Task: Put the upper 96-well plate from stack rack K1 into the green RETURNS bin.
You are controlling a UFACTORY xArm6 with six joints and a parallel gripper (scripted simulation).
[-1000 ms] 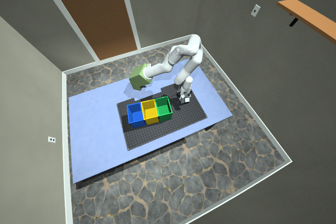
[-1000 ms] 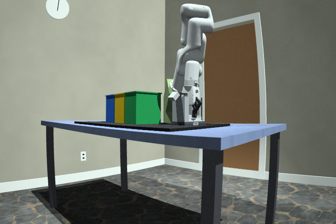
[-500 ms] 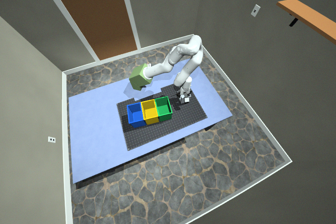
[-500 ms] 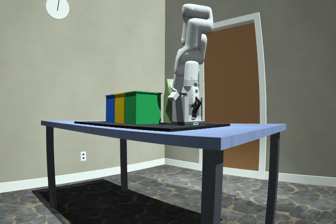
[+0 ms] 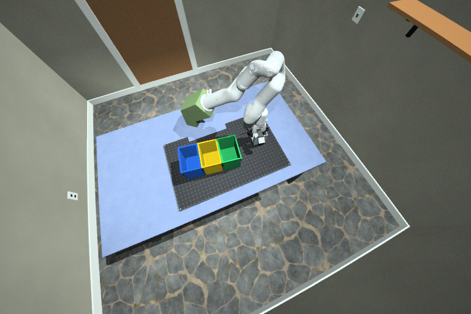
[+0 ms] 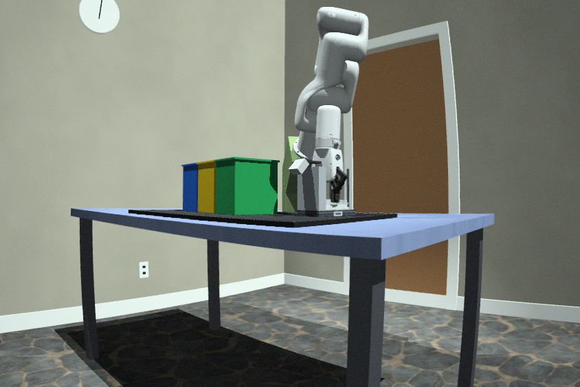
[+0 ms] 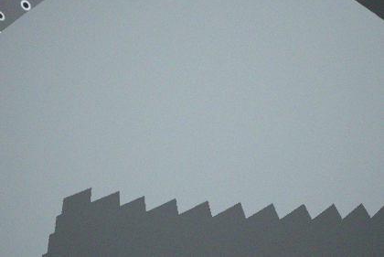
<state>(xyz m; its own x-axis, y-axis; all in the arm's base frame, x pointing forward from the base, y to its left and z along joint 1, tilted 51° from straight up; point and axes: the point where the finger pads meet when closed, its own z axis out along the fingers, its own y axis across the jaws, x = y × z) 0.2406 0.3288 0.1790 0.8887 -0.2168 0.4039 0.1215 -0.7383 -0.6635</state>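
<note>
My gripper is now 10 mm above the 96-well plate. From my hand the other things lie so: blue bin: 490 mm to the right, 200 mm ahead, 40 mm above; then yellow bin: 360 mm to the right, 180 mm ahead, 40 mm above; then green bin: 230 mm to the right, 160 mm ahead, 40 mm above.
</note>
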